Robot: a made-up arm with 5 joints. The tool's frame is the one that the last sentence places.
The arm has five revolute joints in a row. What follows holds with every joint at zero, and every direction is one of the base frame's.
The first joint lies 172 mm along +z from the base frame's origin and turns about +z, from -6.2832 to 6.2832 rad.
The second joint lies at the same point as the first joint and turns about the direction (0, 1, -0.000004), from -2.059 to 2.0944 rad.
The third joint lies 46.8 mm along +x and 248.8 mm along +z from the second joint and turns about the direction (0, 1, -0.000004), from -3.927 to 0.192 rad.
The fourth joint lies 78.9 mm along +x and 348.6 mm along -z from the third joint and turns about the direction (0, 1, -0.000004), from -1.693 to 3.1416 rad.
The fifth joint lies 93.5 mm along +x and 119.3 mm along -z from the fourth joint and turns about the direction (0, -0.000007, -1), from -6.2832 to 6.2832 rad.
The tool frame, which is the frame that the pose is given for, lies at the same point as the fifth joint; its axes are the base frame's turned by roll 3.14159, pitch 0 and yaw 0 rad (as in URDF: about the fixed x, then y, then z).
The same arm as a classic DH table. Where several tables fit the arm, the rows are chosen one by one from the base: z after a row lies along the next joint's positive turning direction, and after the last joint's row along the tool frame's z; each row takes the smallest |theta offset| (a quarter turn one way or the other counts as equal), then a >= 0, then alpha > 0; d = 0 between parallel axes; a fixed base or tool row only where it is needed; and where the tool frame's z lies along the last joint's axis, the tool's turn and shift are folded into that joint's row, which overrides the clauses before.
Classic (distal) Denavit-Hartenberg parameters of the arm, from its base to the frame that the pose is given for. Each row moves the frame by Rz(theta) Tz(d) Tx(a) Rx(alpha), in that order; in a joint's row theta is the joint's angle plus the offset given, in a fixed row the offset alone. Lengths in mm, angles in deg.
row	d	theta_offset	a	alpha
joint 1	172.0	0.00	0.0	-90.00
joint 2	0.0	-79.35	253.2	0.00
joint 3	0.0	-23.41	-357.4	0.00
joint 4	0.0	-77.25	-93.5	90.00
joint 5	119.3	180.00	0.0	0.00
Joint limits (deg, base to tool): -360.00..360.00 -117.97..120.00 -225.00..11.00 -97.00..180.00 -360.00..360.00

